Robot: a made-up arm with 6 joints. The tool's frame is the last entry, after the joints.
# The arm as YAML. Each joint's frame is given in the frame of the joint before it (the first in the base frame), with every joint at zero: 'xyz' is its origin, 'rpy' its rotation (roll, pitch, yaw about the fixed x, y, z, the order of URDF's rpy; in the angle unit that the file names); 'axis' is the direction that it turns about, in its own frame. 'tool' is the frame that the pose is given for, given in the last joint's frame.
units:
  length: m
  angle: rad
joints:
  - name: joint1
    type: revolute
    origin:
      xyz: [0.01, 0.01, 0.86]
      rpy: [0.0, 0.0, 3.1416]
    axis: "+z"
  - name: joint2
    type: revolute
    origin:
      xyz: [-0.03, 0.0, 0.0]
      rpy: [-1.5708, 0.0, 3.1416]
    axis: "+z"
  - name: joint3
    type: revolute
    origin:
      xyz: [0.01, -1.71, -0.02]
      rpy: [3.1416, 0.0, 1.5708]
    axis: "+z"
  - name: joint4
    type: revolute
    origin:
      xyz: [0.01, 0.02, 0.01]
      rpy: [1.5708, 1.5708, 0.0]
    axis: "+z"
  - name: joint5
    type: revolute
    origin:
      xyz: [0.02, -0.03, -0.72]
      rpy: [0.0, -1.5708, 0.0]
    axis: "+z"
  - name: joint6
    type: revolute
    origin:
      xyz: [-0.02, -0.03, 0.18]
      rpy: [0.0, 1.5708, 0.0]
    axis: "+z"
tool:
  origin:
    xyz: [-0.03, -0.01, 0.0]
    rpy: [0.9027, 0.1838, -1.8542]
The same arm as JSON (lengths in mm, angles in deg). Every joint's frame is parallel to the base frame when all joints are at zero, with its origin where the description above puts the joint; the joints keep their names.
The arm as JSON. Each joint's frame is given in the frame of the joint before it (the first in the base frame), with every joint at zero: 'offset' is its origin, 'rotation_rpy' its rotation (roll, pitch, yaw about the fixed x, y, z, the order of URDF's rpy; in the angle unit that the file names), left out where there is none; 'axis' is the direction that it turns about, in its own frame. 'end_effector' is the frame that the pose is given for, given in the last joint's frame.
{"length_unit": "mm", "angle_unit": "deg", "chain": [{"id": "joint1", "offset": [10.0, 10.0, 860.0], "axis": "+z"}, {"id": "joint2", "offset": [30.0, 0.0, 0.0], "axis": "+y"}, {"id": "joint3", "offset": [10.0, -20.0, 1710.0], "axis": "-y"}, {"id": "joint4", "offset": [20.0, -10.0, -10.0], "axis": "-x"}, {"id": "joint5", "offset": [720.0, 20.0, 30.0], "axis": "-y"}, {"id": "joint6", "offset": [20.0, -180.0, 30.0], "axis": "-x"}], "end_effector": {"offset": [0.0, -30.0, 10.0], "rotation_rpy": [109.61, -70.72, -56.38]}}
